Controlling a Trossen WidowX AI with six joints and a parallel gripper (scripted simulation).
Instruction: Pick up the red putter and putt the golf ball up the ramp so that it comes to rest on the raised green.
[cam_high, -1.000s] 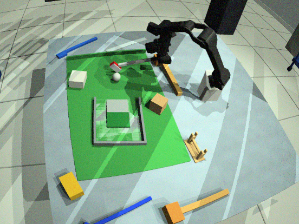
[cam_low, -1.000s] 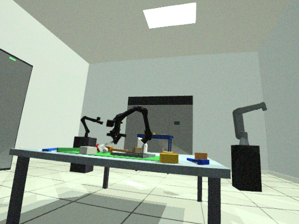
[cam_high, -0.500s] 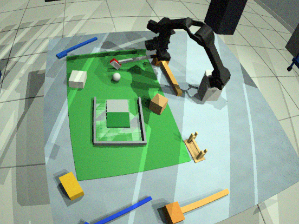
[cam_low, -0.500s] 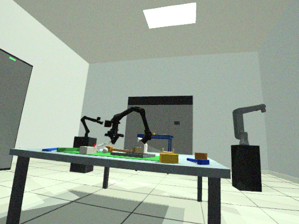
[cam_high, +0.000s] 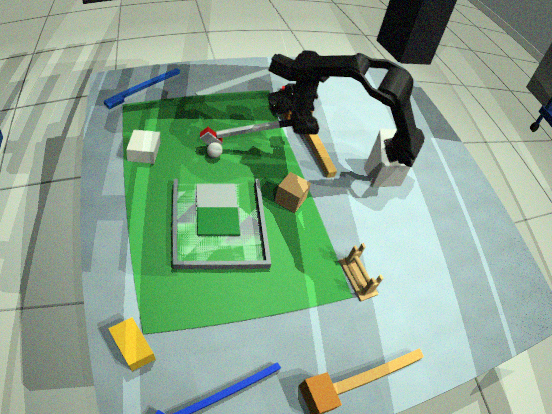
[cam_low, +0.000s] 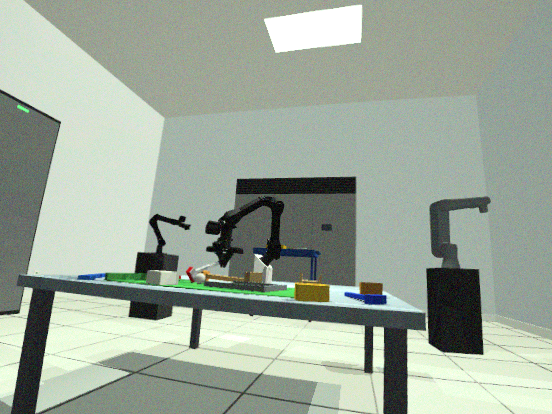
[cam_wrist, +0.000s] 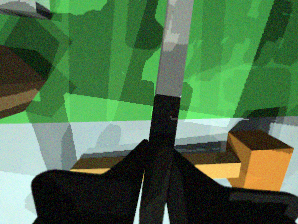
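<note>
Right now the red putter is 11 cm ahead of my gripper tip and 3 cm to the right of it. From my gripper tip the other things lie so: white block 41 cm ahead, 9 cm to the right, 5 cm below; tan cube 17 cm to the left, 7 cm ahead, 4 cm below; white golf ball 22 cm ahead, 5 cm below, 2 cm to the right.
</note>
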